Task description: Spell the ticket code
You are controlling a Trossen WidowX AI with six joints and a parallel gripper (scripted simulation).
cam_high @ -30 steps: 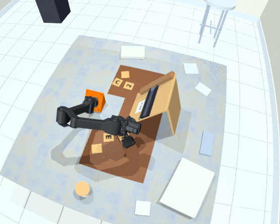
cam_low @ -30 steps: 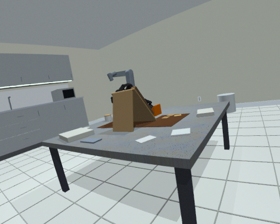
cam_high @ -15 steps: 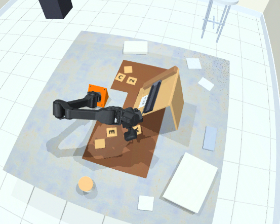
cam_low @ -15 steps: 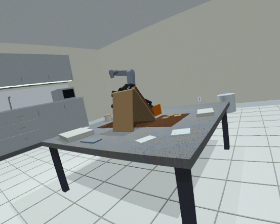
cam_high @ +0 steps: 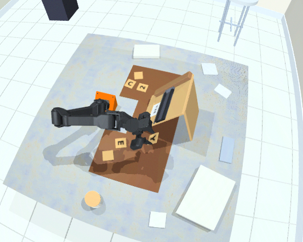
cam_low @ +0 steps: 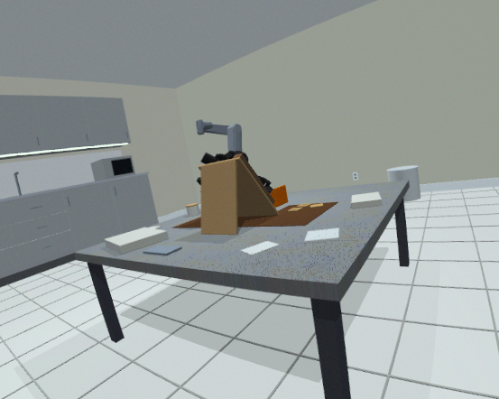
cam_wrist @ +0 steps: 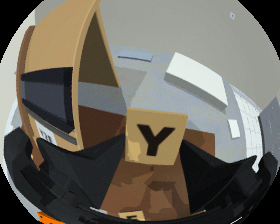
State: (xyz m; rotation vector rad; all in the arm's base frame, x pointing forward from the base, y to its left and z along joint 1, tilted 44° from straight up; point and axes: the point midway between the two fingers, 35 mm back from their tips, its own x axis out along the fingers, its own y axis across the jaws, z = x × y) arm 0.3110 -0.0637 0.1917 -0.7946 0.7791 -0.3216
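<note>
The white ticket lies 3 cm behind my gripper tip, 19 cm to the left of it and 5 cm below it. The rest, counted from my gripper tip: grey card: 41 cm ahead, 8 cm to the left, 14 cm below; then white box: 32 cm ahead, 21 cm to the right, 12 cm below; then brown mat: 13 cm behind, 17 cm to the left, 14 cm below.
</note>
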